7 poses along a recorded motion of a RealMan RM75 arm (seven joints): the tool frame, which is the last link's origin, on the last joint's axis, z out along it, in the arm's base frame.
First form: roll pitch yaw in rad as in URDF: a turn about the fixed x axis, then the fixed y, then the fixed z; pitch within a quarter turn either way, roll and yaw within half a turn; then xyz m.
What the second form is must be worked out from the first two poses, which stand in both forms.
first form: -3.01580 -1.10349 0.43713 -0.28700 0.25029 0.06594
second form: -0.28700 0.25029 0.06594 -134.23 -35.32 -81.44
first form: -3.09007 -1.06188 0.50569 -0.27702 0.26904 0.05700
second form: -0.27702 0.26904 0.05700 -136.99 -37.62 -79.84
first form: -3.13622 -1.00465 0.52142 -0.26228 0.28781 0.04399
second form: -0.26228 0.28781 0.04399 -141.21 -37.90 -77.50
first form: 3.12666 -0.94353 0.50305 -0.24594 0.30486 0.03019
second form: -0.24594 0.30486 0.03019 -145.70 -36.85 -74.54
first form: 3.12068 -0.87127 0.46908 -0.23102 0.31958 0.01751
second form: -0.23102 0.31958 0.01751 -150.49 -35.18 -70.34
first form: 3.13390 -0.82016 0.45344 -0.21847 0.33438 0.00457
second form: -0.21847 0.33438 0.00457 -152.64 -34.94 -66.47
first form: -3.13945 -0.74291 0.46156 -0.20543 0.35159 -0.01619
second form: -0.20543 0.35159 -0.01619 -155.07 -36.50 -60.37
